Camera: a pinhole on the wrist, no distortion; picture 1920 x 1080 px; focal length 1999.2 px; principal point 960.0 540.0 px. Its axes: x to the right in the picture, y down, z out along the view. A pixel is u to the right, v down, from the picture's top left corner.
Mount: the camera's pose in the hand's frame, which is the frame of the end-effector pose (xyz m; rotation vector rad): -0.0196 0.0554 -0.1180 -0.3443 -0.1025 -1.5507
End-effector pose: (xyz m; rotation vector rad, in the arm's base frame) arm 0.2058 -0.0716 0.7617 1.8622 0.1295 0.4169
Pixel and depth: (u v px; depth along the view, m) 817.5 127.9 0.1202
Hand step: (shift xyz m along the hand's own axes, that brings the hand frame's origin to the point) -0.0262 0.0977 -0.0027
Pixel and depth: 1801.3 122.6 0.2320
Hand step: -0.0299 0.0275 0.1366
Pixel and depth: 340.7 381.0 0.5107
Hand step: 0.0130 0.3511 0.3281
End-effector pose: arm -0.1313 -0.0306 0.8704 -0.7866 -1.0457 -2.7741
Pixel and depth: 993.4 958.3 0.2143
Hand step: 0.0571 0.1113 0.0793
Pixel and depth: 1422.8 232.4 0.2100
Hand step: -0.0186 0.0681 0.0996
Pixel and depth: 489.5 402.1 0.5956
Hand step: 0.0258 0.3576 0.4137
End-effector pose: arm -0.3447 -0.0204 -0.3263 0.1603 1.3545 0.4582
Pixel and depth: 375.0 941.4 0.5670
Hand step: 0.1739 0.3717 0.3558
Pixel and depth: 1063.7 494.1 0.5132
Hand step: 0.0468 0.1739 0.3777
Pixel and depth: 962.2 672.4 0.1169
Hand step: 0.0057 0.0879 -0.0083
